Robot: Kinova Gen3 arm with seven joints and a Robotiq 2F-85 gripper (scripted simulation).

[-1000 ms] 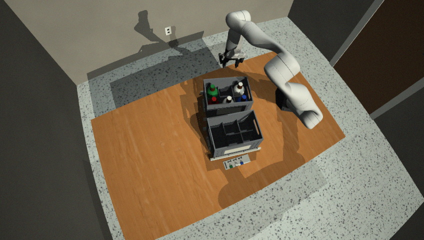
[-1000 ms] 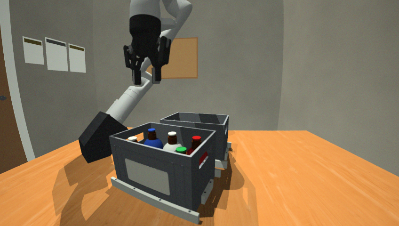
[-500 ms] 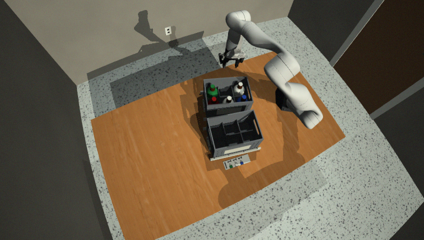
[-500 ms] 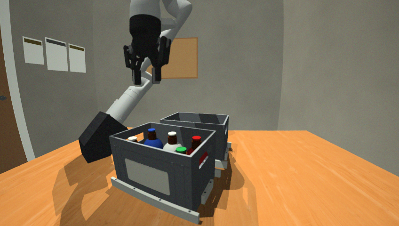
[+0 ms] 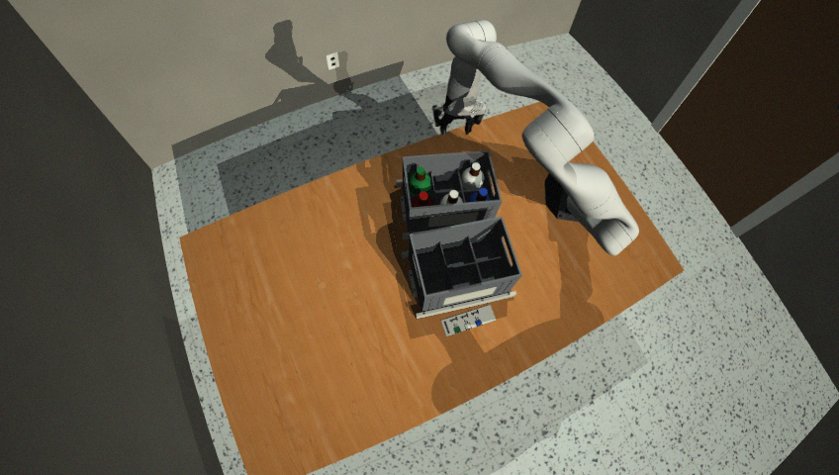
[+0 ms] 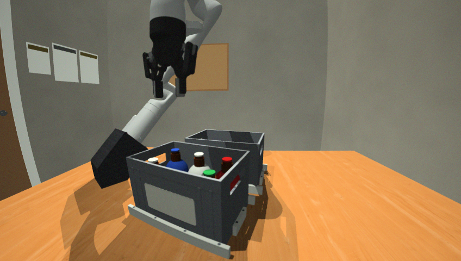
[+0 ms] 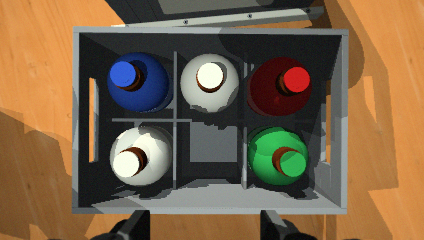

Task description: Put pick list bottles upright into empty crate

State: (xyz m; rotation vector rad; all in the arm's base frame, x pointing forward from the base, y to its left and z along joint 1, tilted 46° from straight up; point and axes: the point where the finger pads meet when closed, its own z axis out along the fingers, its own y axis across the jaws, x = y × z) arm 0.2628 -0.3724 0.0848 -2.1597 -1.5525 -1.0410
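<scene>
Right now the green bottle is 9 cm ahead of my hand, 1 cm to the right of it and 25 cm below it. Also, from my hand: red bottle: 11 cm ahead, 8 cm to the left, 25 cm below; then blue bottle: 7 cm behind, 12 cm to the left, 25 cm below; then pick list: 7 cm ahead, 44 cm to the left, 33 cm below.
</scene>
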